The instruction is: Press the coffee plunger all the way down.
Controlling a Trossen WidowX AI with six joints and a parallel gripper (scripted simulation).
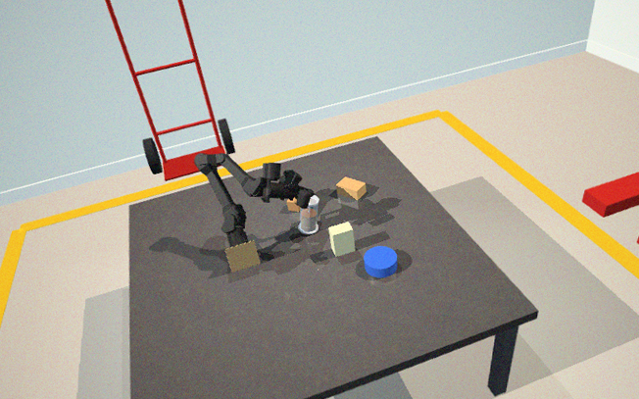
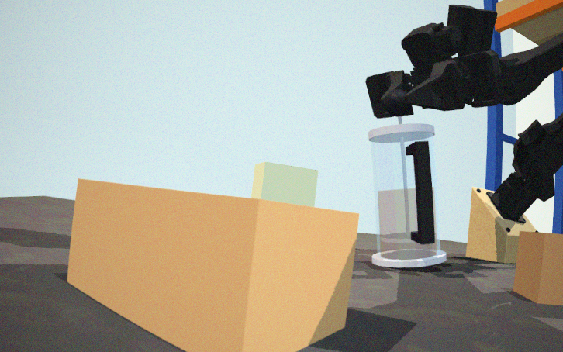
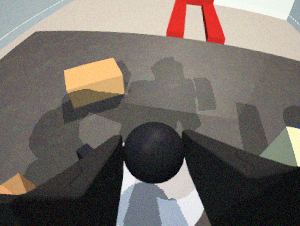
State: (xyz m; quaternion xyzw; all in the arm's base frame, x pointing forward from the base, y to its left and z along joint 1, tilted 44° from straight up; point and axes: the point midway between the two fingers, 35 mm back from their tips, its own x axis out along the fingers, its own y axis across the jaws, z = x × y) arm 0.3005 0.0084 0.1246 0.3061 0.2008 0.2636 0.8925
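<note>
My gripper tip is now 20 mm past the coffee press, 20 mm to the right of it and 90 mm above it. Round my gripper tip: pale yellow block 60 mm ahead, 170 mm to the right, 130 mm below.
</note>
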